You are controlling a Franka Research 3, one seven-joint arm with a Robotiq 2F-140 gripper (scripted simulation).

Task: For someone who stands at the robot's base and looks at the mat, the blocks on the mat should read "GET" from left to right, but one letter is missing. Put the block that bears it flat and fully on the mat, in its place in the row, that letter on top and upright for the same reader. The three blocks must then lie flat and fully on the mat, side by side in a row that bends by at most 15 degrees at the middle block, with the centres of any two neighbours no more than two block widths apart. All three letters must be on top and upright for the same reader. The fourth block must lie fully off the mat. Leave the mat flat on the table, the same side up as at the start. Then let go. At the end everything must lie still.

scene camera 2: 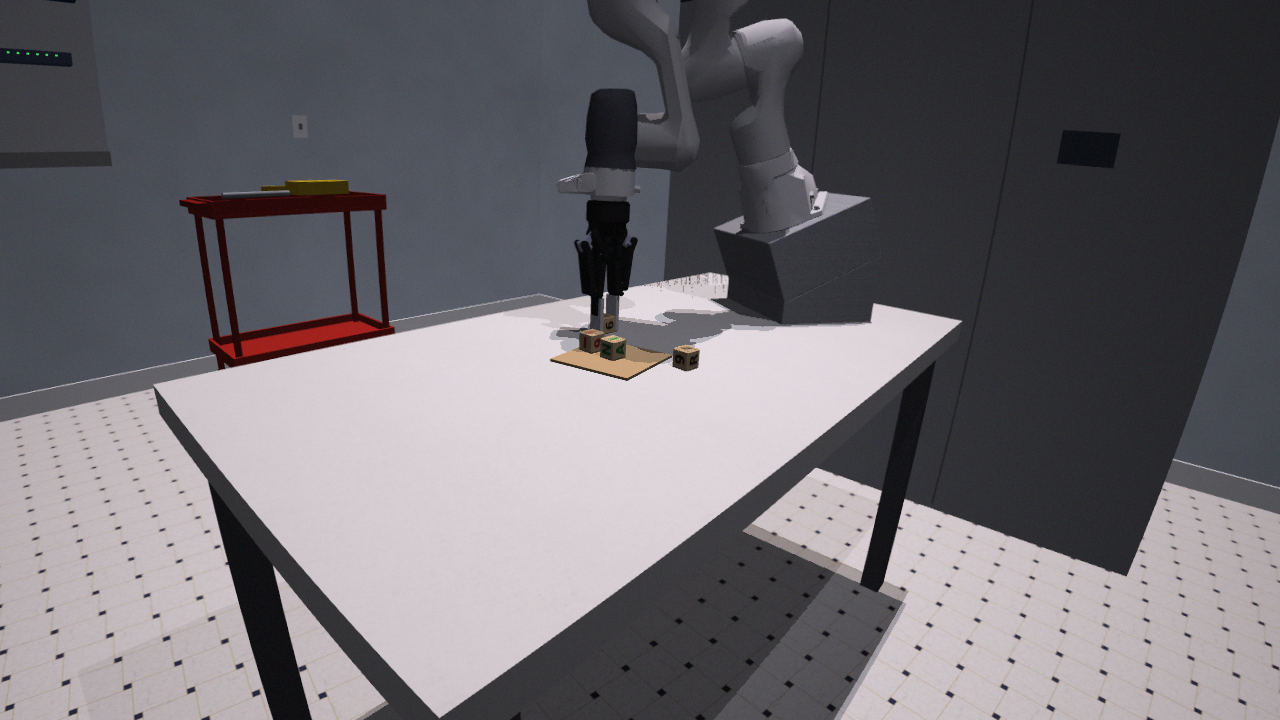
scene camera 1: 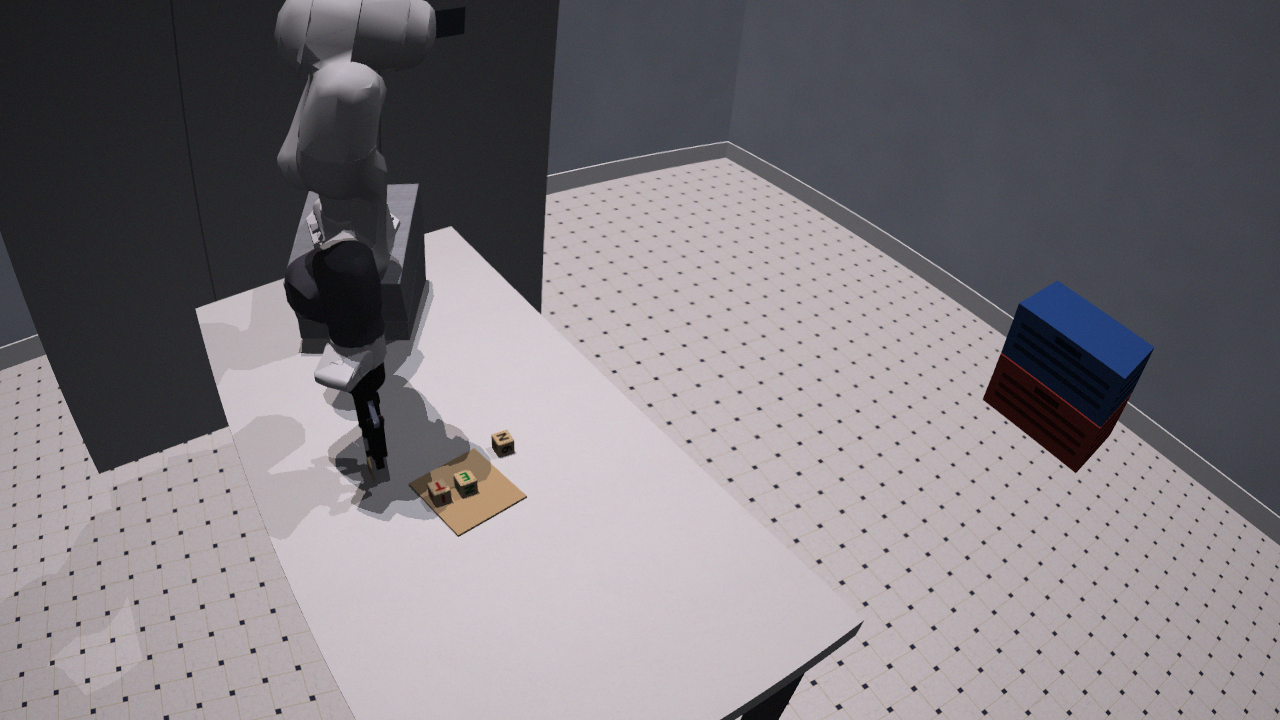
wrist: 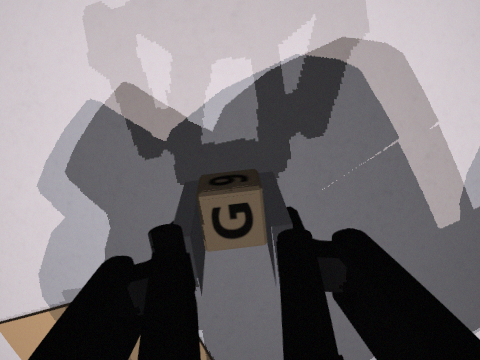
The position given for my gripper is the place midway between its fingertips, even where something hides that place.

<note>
In view: my gripper [scene camera 2: 604,331] and a G block [wrist: 231,209].
My gripper is seen too in scene camera 1 [scene camera 1: 379,473] and in the wrist view [wrist: 232,201].
</note>
